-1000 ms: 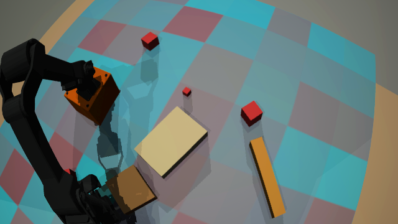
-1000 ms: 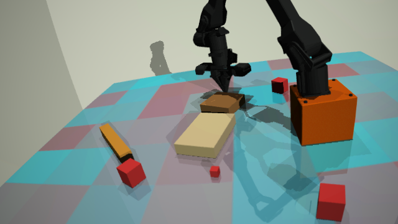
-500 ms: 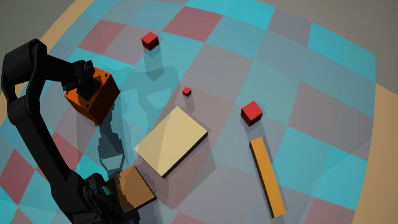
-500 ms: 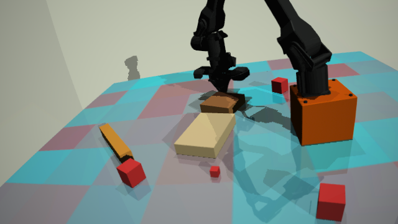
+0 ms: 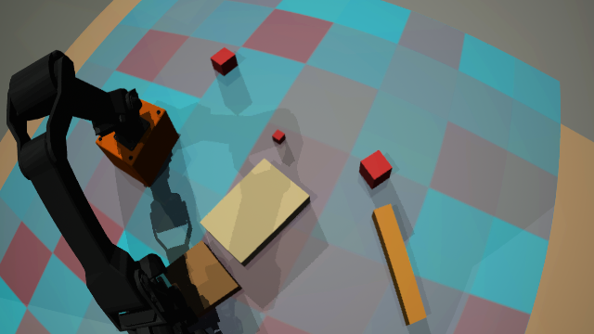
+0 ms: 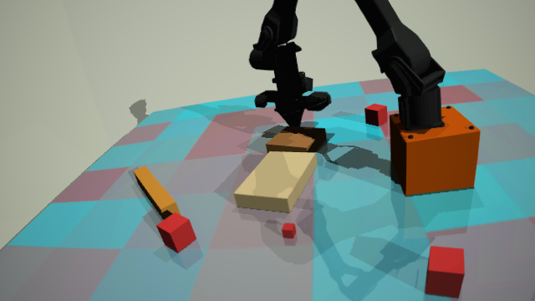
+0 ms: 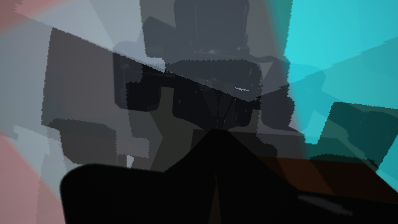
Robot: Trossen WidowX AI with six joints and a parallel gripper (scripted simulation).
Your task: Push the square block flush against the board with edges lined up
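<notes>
My gripper tip is now 10 mm past the brown square block, 70 mm to the right of it and 10 mm below it. From my gripper tip the other things lie so: board (10 mm ahead, 230 mm to the left, 10 mm above); then long orange bar (270 mm ahead, 260 mm to the left, 10 mm above).
</notes>
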